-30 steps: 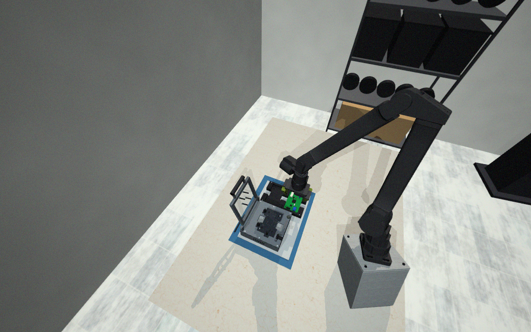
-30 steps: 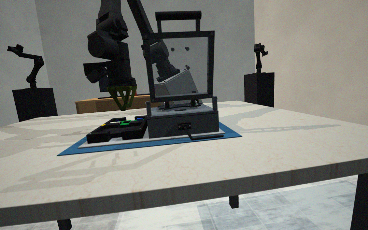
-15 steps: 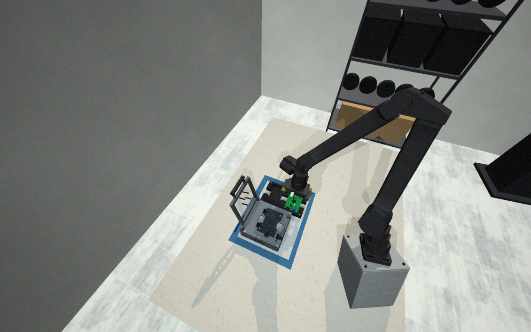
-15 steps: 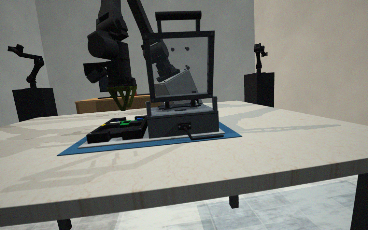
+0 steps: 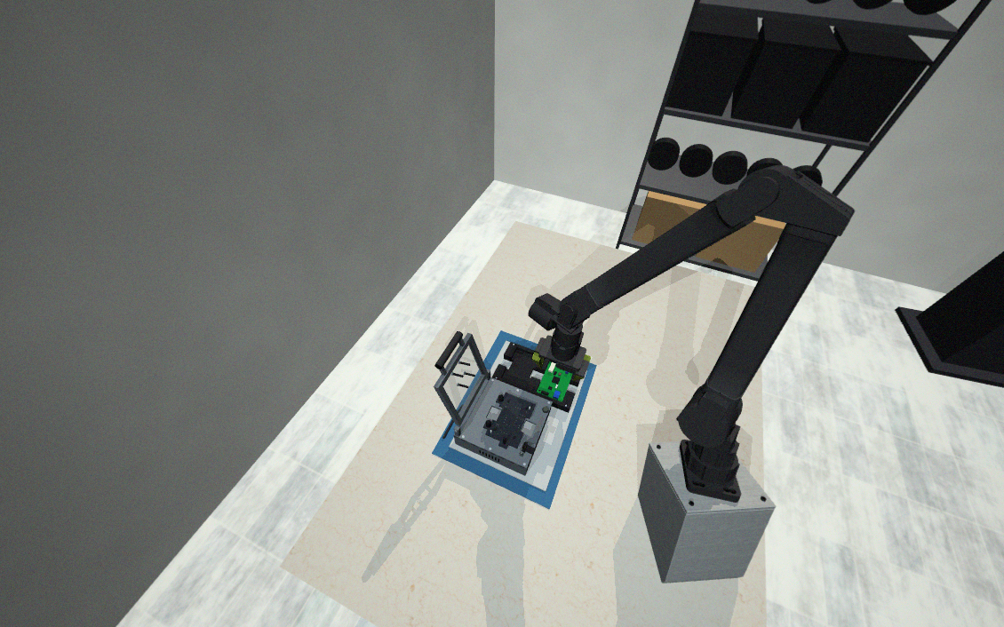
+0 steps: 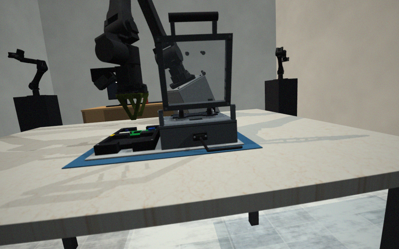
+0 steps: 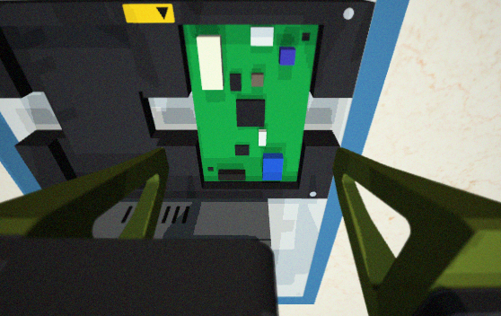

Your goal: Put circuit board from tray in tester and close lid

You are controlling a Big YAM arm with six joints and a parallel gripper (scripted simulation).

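My hand is 50 mm above the green circuit board. Also, from my hand: latch hook 30 mm ahead, 220 mm to the left, 20 mm above; then dark plate 90 mm ahead, 160 mm to the left; then clear lid 210 mm ahead, 140 mm to the left, 110 mm above.
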